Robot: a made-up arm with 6 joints.
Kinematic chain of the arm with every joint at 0, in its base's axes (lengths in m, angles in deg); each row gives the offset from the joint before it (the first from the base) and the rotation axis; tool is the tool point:
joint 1: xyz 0 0 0.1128 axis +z
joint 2: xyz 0 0.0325 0 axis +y
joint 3: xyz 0 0 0.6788 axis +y
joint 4: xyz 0 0 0.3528 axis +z
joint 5: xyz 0 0 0 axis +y
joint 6: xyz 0 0 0.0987 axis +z
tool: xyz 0 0 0
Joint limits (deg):
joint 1: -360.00..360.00
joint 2: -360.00..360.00
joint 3: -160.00..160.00
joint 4: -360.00..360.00
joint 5: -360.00..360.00
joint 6: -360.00..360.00
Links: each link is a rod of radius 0.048 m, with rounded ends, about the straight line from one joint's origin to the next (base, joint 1, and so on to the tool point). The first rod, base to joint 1, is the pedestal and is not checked.
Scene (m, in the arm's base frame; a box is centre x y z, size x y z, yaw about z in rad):
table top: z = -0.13
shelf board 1: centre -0.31 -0.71 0.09 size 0.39 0.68 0.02 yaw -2
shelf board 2: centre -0.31 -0.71 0.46 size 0.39 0.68 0.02 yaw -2
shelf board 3: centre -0.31 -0.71 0.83 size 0.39 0.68 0.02 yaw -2
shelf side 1: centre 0.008 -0.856 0.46 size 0.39 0.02 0.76 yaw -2
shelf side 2: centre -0.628 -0.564 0.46 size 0.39 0.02 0.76 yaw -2
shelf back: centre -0.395 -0.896 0.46 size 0.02 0.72 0.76 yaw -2
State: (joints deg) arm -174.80 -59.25 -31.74 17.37 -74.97 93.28
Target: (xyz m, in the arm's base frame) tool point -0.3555 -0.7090 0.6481
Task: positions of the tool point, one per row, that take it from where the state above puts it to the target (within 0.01 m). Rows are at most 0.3 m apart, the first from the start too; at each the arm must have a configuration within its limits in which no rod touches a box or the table.
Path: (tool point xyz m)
1: 0.8820 0.1945 0.6243
2: 0.7082 0.2568 0.8558
3: 0.4711 0.2461 1.0205
4: 0.2205 0.1593 1.0957
5: 0.0052 0.0168 1.0761
6: -0.1401 -0.1442 0.9748
7: -0.2041 -0.2823 0.8199
8: -0.1983 -0.3655 0.6481
9: -0.2573 -0.4933 0.6670
10: -0.3103 -0.6089 0.6668
11: -0.3555 -0.7090 0.6481

